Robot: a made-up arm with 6 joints. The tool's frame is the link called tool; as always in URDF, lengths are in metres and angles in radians.
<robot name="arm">
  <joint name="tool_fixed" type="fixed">
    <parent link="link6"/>
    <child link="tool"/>
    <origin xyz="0.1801 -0.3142 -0.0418" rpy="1.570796 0 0"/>
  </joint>
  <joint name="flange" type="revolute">
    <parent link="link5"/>
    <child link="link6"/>
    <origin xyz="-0.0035 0.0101 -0.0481" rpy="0 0 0"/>
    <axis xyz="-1 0 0"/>
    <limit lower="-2.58" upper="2.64" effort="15" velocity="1.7"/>
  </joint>
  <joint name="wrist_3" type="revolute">
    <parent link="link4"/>
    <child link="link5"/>
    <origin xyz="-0.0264 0.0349 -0.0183" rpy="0 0 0"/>
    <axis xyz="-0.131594 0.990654 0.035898"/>
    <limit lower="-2.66" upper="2.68" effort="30" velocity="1.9"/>
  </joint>
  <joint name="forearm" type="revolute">
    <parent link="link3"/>
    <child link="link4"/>
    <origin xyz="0.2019 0.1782 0.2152" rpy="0 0 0"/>
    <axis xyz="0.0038 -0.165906 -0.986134"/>
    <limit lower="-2.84" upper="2.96" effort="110" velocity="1.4"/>
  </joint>
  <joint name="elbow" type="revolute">
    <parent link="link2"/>
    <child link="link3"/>
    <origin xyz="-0.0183 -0.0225 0.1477" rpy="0 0 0"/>
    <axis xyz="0 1 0"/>
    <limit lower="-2.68" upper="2.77" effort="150" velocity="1.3"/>
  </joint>
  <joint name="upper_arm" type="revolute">
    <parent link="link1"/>
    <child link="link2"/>
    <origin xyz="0.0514 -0.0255 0.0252" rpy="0 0 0"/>
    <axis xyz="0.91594 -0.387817 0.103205"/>
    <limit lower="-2.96" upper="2.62" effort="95" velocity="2"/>
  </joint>
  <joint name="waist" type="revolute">
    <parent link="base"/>
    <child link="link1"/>
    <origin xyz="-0.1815 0.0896 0.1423" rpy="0 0 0"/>
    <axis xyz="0 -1 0"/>
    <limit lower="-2.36" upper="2.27" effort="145" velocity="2"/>
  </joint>
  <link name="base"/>
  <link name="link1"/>
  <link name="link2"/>
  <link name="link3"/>
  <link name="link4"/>
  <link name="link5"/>
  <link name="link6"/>
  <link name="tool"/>
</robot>
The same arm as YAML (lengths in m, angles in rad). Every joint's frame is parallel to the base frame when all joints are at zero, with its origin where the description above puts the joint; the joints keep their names.
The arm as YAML. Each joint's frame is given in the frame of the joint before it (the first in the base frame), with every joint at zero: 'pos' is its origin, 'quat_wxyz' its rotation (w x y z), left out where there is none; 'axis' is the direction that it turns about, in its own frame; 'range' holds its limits. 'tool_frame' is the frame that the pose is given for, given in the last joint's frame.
length_unit: m
angle_unit: rad
joints:
  - joint: waist
    pos: [-0.1815, 0.0896, 0.1423]
    axis: [0.0, -1.0, 0.0]
    range: [-2.36, 2.27]
  - joint: upper_arm
    pos: [0.0514, -0.0255, 0.0252]
    axis: [0.91594, -0.387817, 0.103205]
    range: [-2.96, 2.62]
  - joint: elbow
    pos: [-0.0183, -0.0225, 0.1477]
    axis: [0.0, 1.0, 0.0]
    range: [-2.68, 2.77]
  - joint: forearm
    pos: [0.2019, 0.1782, 0.2152]
    axis: [0.0038, -0.165906, -0.986134]
    range: [-2.84, 2.96]
  - joint: wrist_3
    pos: [-0.0264, 0.0349, -0.0183]
    axis: [-0.131594, 0.990654, 0.035898]
    range: [-2.66, 2.68]
  - joint: flange
    pos: [-0.0035, 0.0101, -0.0481]
    axis: [-1.0, 0.0, 0.0]
    range: [-2.58, 2.64]
tool_frame:
  pos: [0.1801, -0.3142, -0.0418]
  quat_wxyz: [0.707107, 0.707107, 0.0, 0.0]

